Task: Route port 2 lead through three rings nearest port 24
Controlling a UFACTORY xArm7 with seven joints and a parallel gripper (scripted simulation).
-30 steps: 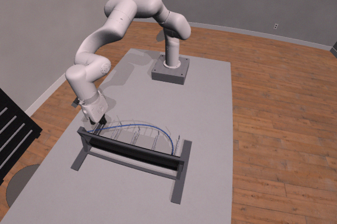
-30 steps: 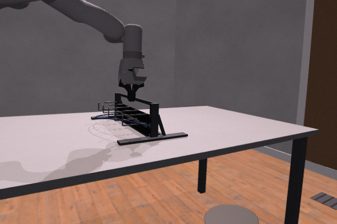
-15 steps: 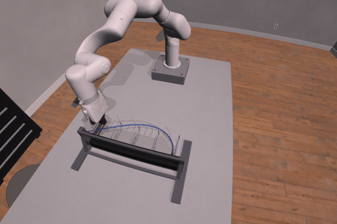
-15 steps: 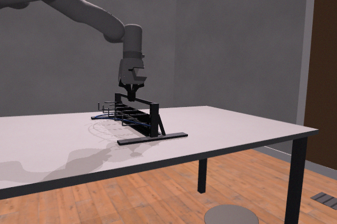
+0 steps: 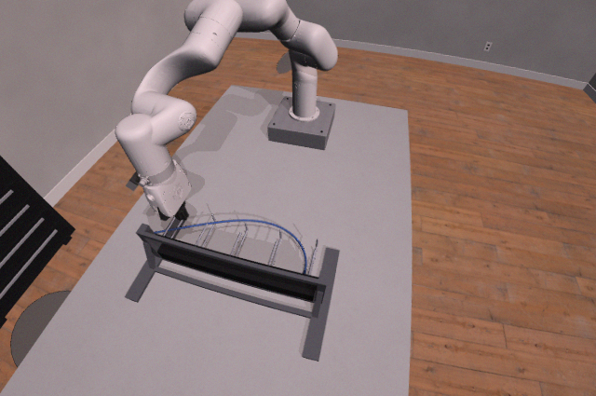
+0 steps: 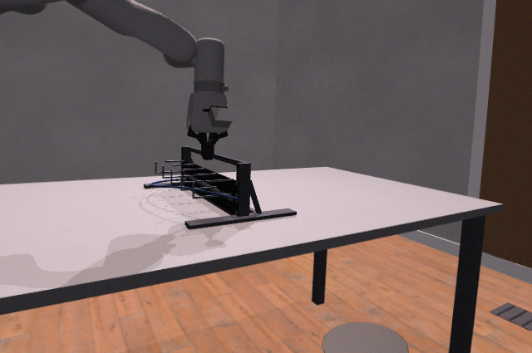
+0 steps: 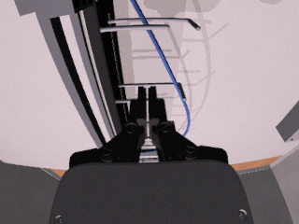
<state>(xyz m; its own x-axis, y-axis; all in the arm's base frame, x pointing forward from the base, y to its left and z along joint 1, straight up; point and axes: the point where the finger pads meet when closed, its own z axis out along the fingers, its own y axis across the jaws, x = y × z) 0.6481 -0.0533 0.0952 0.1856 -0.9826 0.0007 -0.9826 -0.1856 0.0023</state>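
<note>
My hand is 160 mm to the right of the rack, 100 mm above it and 30 mm short of it.
</note>
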